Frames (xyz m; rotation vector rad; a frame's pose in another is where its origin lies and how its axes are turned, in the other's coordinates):
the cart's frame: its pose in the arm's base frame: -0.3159 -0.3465 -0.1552 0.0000 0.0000 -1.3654
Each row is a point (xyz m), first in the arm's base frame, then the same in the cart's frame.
Working: the arm's base frame: its pose in the cart's frame: -0.2748 0.3799 0.1552 0.0000 0.0000 1.3654

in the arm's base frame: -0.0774 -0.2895 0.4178
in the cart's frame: -0.0072 0.2451 0.5730
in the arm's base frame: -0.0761 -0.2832 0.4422
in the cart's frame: -0.0131 0.2477 0.5974
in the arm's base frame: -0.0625 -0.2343 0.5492
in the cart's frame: -0.0582 0.2710 0.7044
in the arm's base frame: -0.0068 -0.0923 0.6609
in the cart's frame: -0.1858 0.3544 0.8161
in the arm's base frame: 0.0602 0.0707 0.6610
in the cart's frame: -0.3317 0.4533 0.8162
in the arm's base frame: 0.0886 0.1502 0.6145
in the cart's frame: -0.4038 0.4973 0.7697
